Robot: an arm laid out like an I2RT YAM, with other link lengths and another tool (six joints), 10 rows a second.
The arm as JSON. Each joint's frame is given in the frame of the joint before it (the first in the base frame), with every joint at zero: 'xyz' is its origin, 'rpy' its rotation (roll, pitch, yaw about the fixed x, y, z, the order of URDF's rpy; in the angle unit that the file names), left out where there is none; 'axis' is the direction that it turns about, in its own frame. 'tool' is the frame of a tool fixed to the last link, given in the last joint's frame.
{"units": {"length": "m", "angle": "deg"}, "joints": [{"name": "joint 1", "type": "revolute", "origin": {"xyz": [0.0, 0.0, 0.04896]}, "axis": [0.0, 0.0, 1.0]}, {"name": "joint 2", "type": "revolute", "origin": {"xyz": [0.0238, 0.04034, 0.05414]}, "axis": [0.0, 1.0, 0.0]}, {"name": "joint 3", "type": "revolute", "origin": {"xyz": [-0.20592, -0.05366, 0.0]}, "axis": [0.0, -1.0, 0.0]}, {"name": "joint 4", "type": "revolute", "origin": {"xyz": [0.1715, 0.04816, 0.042]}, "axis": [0.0, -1.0, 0.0]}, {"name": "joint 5", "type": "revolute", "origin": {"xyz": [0.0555, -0.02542, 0.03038]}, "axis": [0.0, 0.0, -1.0]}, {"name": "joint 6", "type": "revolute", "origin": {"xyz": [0.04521, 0.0, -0.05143]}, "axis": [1.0, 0.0, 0.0]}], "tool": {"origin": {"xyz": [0.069, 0.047, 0.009], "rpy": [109.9, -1.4, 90.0]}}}
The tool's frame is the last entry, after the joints.
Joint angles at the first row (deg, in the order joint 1, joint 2, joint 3, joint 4, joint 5, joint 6):
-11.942, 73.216, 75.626, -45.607, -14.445, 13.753
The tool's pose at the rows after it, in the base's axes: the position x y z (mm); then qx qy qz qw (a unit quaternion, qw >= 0):
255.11, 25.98, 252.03, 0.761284, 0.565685, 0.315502, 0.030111
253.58, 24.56, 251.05, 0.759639, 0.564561, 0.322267, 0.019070
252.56, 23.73, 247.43, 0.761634, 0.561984, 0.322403, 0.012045
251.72, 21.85, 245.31, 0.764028, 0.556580, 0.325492, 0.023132
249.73, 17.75, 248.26, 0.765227, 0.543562, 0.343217, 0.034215
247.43, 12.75, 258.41, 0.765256, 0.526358, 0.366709, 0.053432
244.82, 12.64, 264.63, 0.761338, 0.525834, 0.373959, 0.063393
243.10, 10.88, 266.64, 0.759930, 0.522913, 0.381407, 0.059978
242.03, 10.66, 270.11, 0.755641, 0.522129, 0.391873, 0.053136
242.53, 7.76, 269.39, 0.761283, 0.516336, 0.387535, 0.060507
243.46, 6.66, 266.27, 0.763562, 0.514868, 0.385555, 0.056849
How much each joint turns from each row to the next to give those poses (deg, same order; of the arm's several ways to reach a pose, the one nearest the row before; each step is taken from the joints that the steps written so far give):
-3.020, -1.190, -1.092, 1.841, -6.884, 1.595
-1.244, -0.133, -0.793, 0.179, -2.161, -0.094
-0.498, -0.194, -1.190, 0.361, -0.665, 0.148
-0.150, -1.248, -1.997, 1.943, 0.844, 0.412
-1.188, -2.050, -2.186, 2.629, -0.528, 1.358
-1.238, -2.367, -0.778, 2.195, -0.144, 1.923
-0.292, -1.041, 0.520, -0.098, -0.120, -0.018
-1.132, -0.393, -0.167, 0.058, -1.515, 0.209
-0.832, -0.104, 0.214, 0.095, -1.927, 0.463
-0.212, -0.117, -0.034, 0.004, 1.162, 0.014
-0.224, 0.298, -0.574, 0.327, -0.138, 0.012

